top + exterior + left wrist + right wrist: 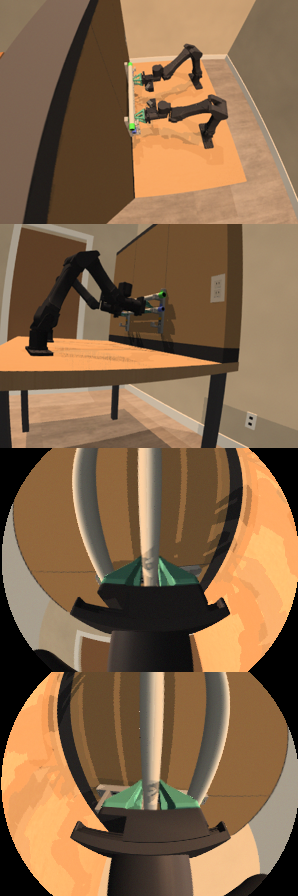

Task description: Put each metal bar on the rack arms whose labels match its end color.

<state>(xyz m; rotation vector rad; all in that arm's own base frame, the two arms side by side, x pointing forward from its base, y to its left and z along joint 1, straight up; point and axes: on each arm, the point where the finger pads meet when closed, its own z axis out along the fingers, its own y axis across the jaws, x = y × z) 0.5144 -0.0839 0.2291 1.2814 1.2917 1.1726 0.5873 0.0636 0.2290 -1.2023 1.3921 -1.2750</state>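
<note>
My left gripper is now 2 cm short of the blue-ended bar and 14 cm to the left of it. Round my left hand: wall socket (12 cm ahead, 69 cm to the right, 7 cm above); brown wall panel (12 cm ahead, 14 cm to the right, 20 cm above); green-ended bar (2 cm ahead, 14 cm to the right, 8 cm above).
My right hand is 150 mm to the right of the blue-ended bar and 10 mm past it. From my right hand the other things lie so: wall socket: 400 mm to the right, 90 mm ahead, 70 mm above; then brown wall panel: 200 mm above, 160 mm to the left, 90 mm ahead; then green-ended bar: 160 mm to the left, 80 mm above, 10 mm behind.
</note>
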